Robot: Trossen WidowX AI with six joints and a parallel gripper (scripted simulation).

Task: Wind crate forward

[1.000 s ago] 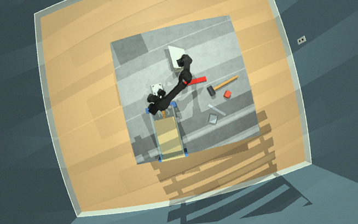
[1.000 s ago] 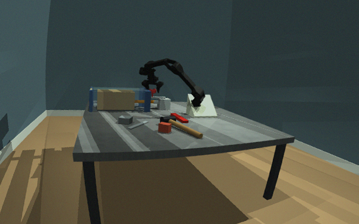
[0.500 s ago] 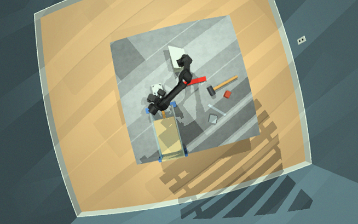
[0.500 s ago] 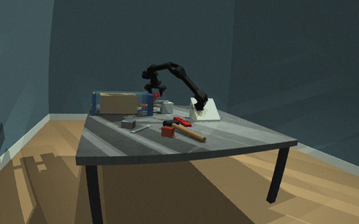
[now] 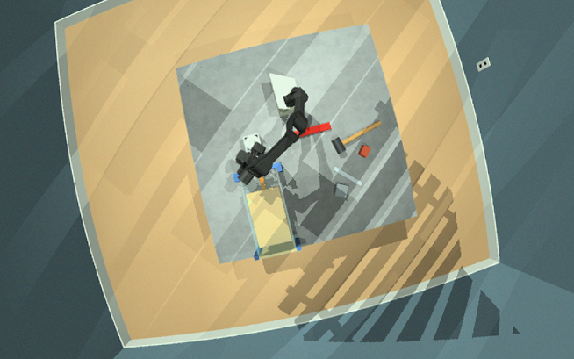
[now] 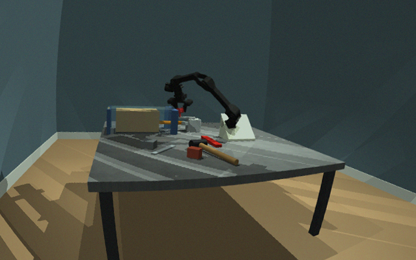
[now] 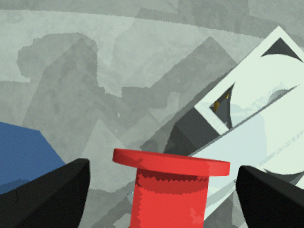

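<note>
Right now the red spool-shaped handle grip is 20 mm ahead of my gripper tip and 10 mm to the left of it. The rest, counted from my gripper tip: clear-panelled cubby (320 mm ahead, 20 mm below); winch handle (30 mm below, 20 mm to the left, 20 mm behind); grey winch (100 mm below, 100 mm behind, 40 mm to the left).
</note>
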